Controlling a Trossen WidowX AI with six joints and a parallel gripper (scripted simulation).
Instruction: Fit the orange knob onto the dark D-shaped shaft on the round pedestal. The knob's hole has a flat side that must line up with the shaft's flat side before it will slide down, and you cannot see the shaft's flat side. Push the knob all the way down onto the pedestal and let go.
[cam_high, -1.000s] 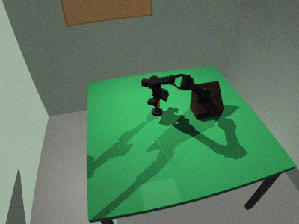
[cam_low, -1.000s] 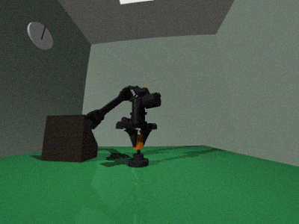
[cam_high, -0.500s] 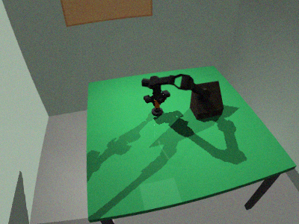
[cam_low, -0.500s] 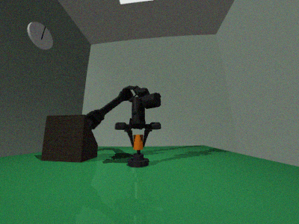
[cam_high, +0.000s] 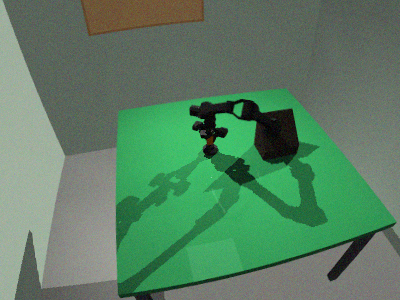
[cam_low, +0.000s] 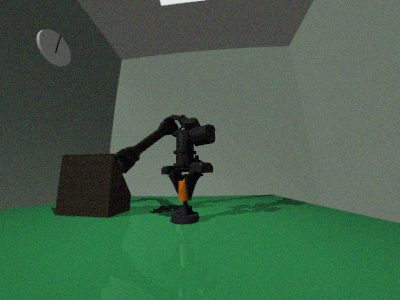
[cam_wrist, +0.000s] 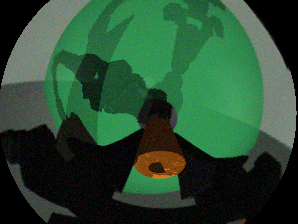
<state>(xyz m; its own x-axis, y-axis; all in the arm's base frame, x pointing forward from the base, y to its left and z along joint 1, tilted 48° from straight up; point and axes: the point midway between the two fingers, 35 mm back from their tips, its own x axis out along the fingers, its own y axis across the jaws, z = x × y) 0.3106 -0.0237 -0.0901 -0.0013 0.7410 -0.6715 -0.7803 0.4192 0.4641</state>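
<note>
Right now the orange knob is 2 cm above my gripper tip. Also, from my gripper tip: dark round pedestal 4 cm below.
</note>
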